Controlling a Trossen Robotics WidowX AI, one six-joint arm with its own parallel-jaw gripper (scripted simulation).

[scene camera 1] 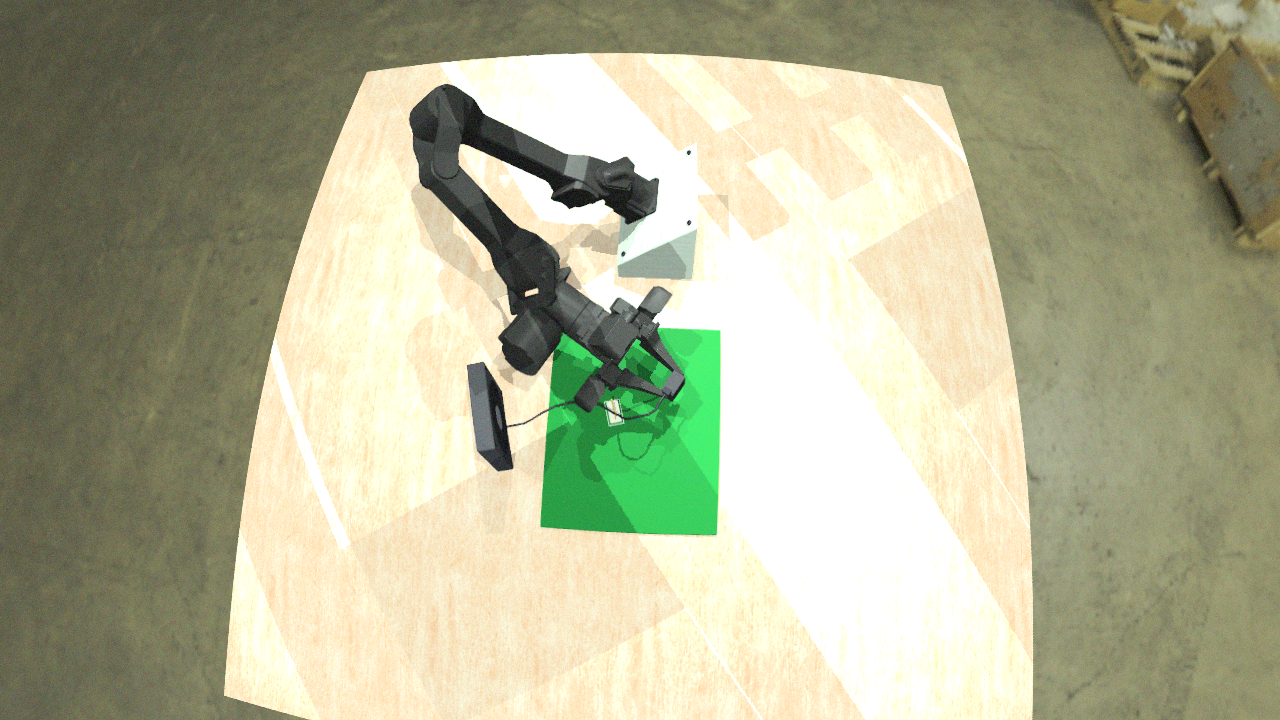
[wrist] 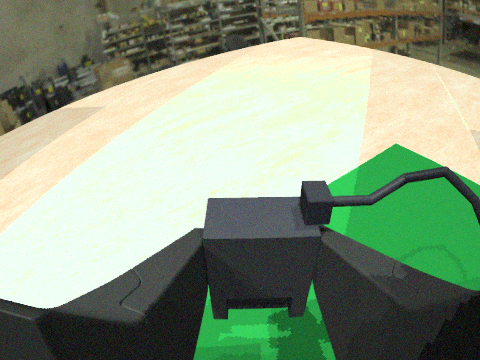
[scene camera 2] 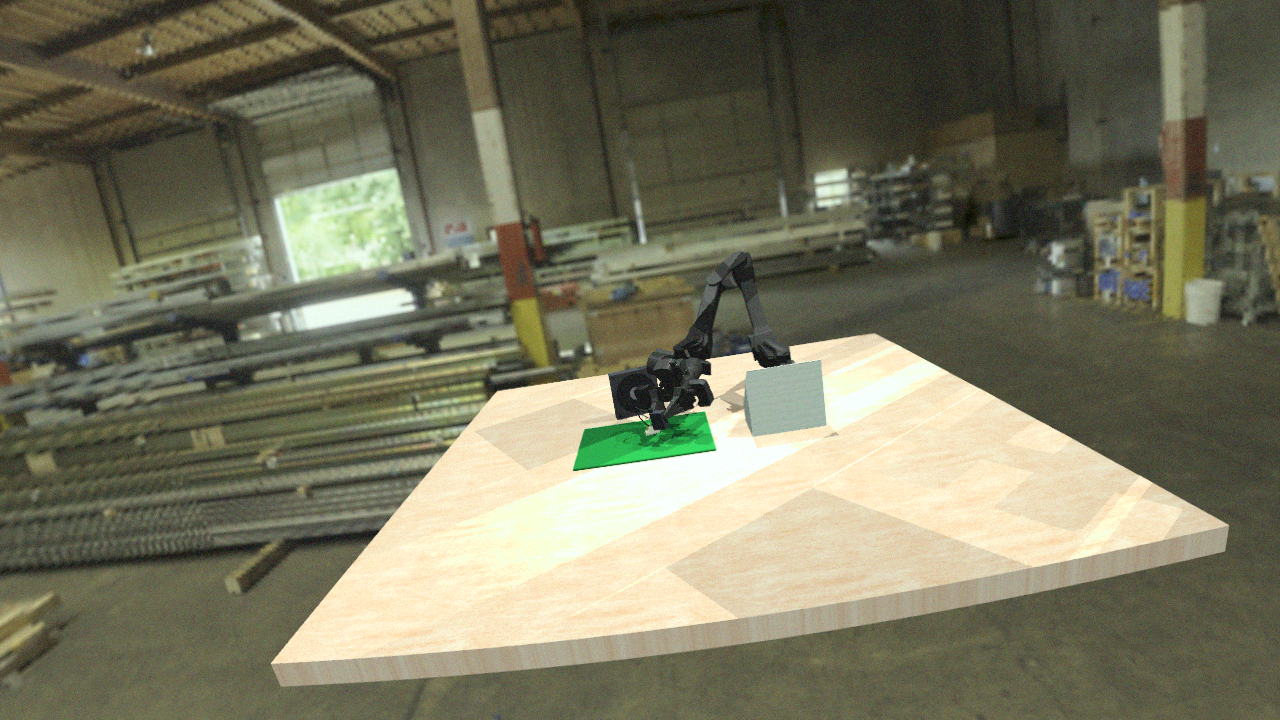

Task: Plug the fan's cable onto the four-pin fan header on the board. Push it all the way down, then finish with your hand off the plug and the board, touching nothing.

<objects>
My gripper shows in scene camera 1 (675,386), in the wrist view and in scene camera 2. One and the same spot on a green board: (wrist: 422,224) is (scene camera 2: 610,451). One and the same spot on my gripper: (wrist: 160,301) is (scene camera 2: 671,400).
</objects>
